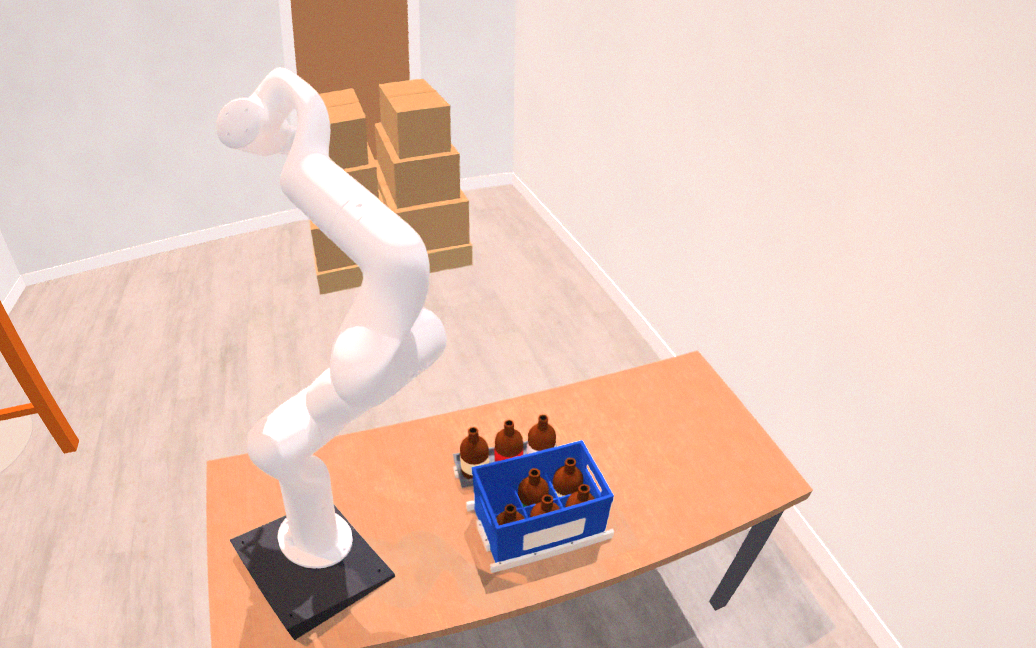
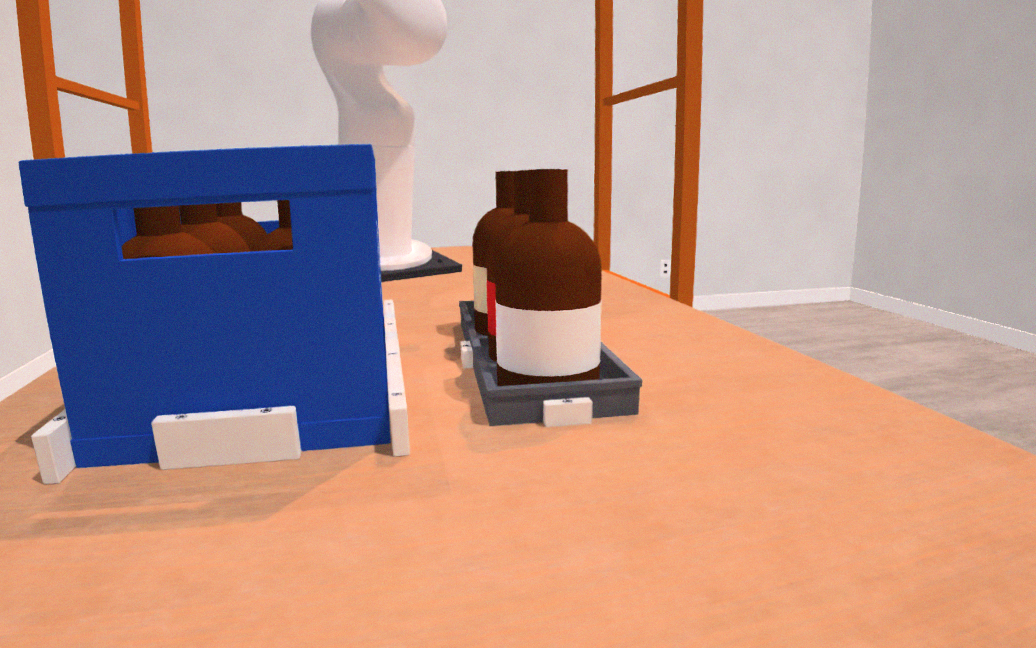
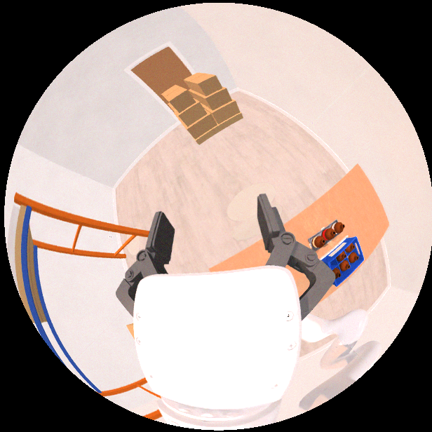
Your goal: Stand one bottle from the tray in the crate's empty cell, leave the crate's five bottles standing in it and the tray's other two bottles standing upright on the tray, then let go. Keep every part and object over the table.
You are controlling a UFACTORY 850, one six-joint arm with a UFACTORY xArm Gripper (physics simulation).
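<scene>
A blue crate [image 1: 504,541] [image 2: 213,343] [image 3: 328,264] stands on the table with five brown bottles upright in it. Its empty cell is at the corner on the tray side, towards the robot's base. A grey tray [image 1: 464,479] [image 2: 611,401] beside it holds three upright brown bottles in a row: one with a cream label [image 1: 473,447] [image 3: 319,242] nearest the base, one with a red label [image 1: 508,441] [image 3: 327,234] in the middle, and one with a white label [image 1: 541,435] [image 2: 548,267] at the far end. My gripper [image 3: 210,212] is open and empty, away from the bottles.
White blocks [image 1: 551,551] [image 2: 226,437] edge the crate's foot. The black base plate [image 1: 313,588] bears the raised white arm [image 1: 389,244]. The wooden table [image 1: 672,458] extends beyond the crate. Cardboard boxes [image 1: 424,179] [image 3: 215,100] and an orange frame [image 2: 685,152] stand off the table.
</scene>
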